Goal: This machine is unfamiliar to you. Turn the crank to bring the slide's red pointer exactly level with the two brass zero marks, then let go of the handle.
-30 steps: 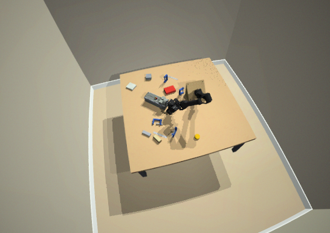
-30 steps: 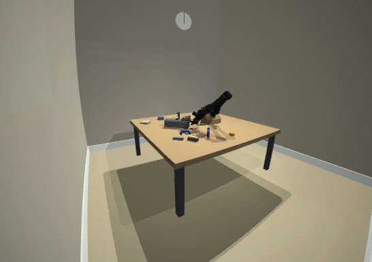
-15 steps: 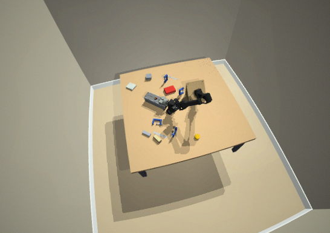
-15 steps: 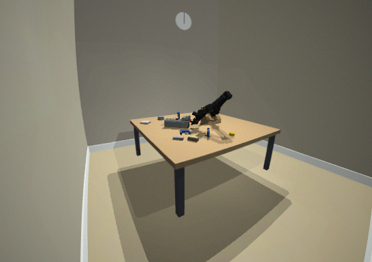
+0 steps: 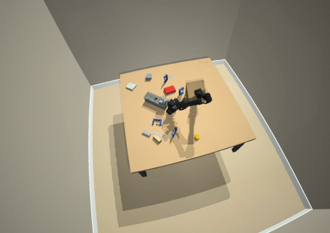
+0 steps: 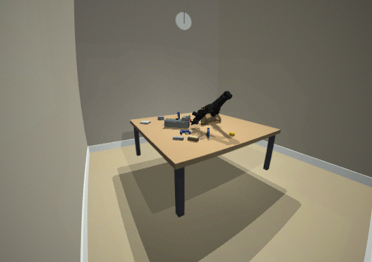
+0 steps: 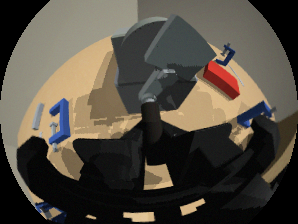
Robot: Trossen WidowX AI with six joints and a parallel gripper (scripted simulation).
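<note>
My gripper tip is now 1 cm past the dark crank handle, 1 cm to the right of it and 3 cm below it. Round my gripper tip: red pointer: 10 cm ahead, 11 cm to the right, 5 cm above; tan block: 19 cm ahead, 32 cm to the left, 2 cm below; yellow disc: 19 cm behind, 40 cm to the left, 2 cm below.
</note>
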